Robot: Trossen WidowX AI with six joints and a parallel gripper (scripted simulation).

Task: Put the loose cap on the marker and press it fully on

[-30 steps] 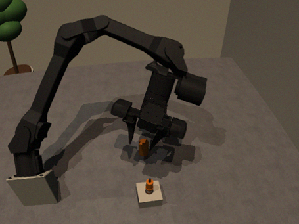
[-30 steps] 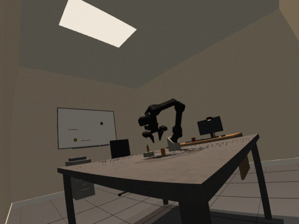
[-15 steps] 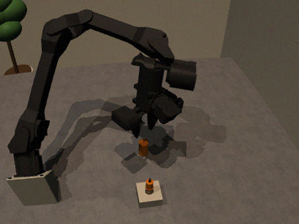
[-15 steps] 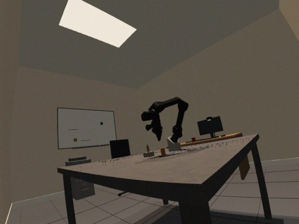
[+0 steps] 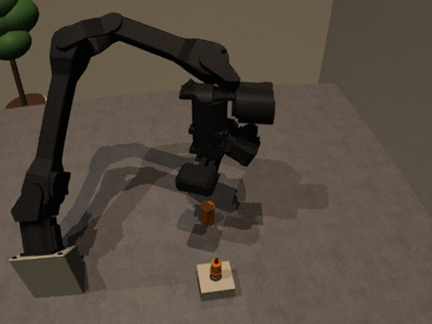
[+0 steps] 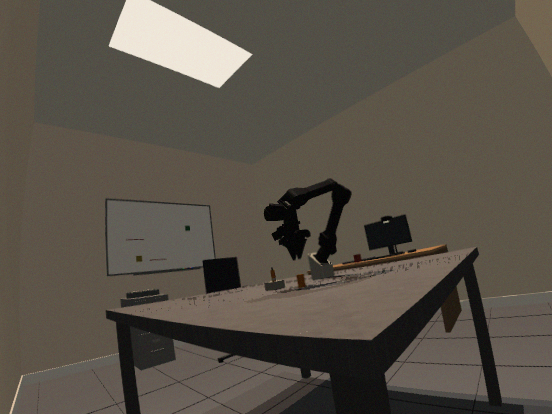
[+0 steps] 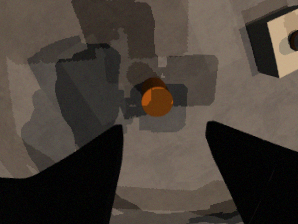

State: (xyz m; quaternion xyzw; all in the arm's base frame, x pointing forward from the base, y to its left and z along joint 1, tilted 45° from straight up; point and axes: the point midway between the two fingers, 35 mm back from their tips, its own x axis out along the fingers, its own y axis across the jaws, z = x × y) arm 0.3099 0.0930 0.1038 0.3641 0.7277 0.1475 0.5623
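Right now my gripper tip is 8 cm above the orange marker cap. Also, from my gripper tip: holder block: 16 cm to the right, 9 cm below.
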